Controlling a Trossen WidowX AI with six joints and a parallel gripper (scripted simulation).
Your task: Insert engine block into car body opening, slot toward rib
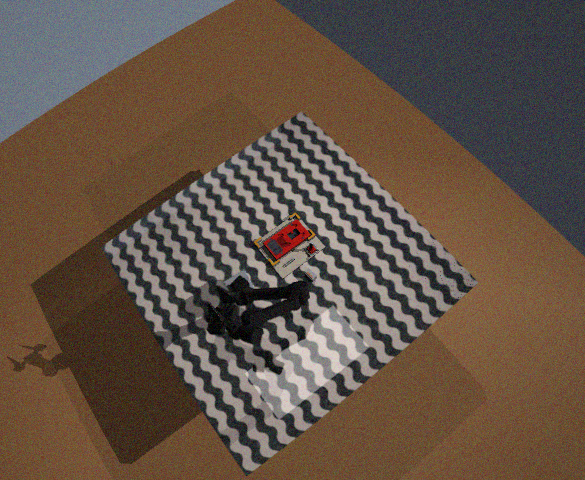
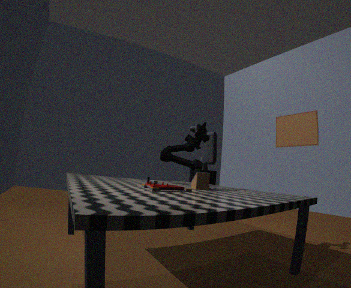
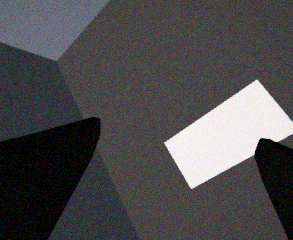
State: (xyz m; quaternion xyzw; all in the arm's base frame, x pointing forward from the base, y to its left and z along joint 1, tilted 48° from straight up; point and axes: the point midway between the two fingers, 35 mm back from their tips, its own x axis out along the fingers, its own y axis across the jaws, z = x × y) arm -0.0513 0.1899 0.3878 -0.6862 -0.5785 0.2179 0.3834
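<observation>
The engine block lies 390 mm ahead of my gripper tip, 30 mm to the right of it and 490 mm below it.
</observation>
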